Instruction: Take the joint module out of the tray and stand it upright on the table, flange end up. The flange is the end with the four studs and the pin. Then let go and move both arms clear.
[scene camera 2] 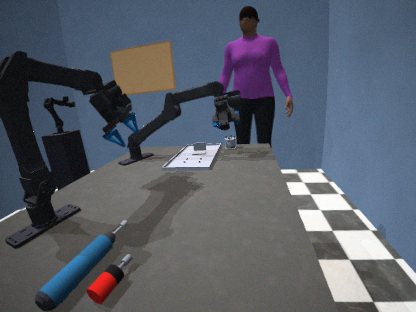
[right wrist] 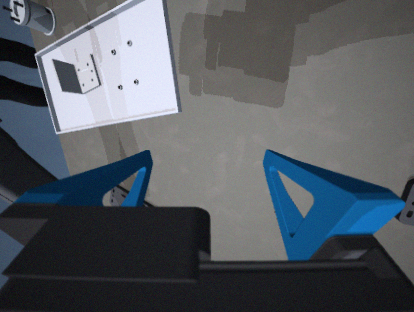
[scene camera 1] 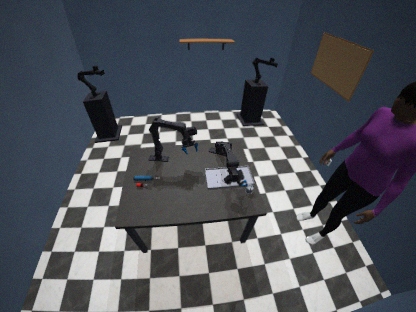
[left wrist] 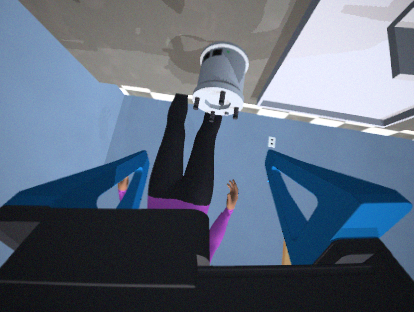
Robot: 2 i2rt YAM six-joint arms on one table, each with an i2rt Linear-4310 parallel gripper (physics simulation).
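Note:
The grey joint module stands upright on the table just outside the tray's corner, its white flange end with dark studs facing up; it also shows in scene camera 2 and in scene camera 1. The white tray holds a small grey bracket. My left gripper hangs open and empty above the module, apart from it. My right gripper is open and empty, raised high over the table away from the tray.
A blue-handled screwdriver and a red-handled one lie at the table's other end. A person in a purple top stands just beyond the table edge near the module. Two black pedestals with small arms stand on the floor behind.

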